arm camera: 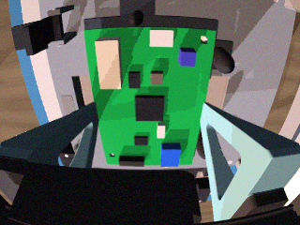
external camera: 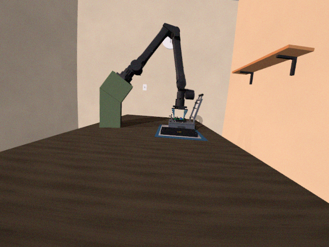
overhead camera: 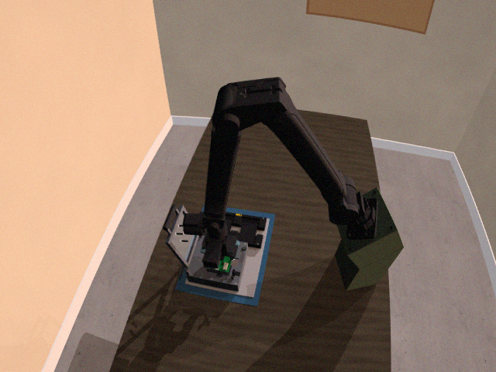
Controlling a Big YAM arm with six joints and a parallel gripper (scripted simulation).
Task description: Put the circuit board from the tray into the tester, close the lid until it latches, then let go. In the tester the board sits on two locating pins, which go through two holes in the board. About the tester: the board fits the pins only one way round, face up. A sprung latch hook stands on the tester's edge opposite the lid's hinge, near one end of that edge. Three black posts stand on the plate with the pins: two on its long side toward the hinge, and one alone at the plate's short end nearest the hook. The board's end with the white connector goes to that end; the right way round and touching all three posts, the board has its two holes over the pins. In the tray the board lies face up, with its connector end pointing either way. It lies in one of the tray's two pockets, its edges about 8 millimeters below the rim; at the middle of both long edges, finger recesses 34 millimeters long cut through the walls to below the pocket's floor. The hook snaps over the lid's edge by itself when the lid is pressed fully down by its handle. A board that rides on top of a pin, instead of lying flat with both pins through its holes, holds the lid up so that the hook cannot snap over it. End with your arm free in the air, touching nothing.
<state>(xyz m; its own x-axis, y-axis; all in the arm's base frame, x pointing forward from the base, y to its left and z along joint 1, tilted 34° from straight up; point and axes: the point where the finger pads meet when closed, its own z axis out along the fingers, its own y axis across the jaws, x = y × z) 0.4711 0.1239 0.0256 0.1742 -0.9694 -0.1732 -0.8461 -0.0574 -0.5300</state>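
Now: hand right at the green circuit board. From my hand the other things lie so: black latch hook: 7 cm behind, 5 cm to the left; tester lid: 12 cm ahead, 3 cm to the left, 10 cm above.
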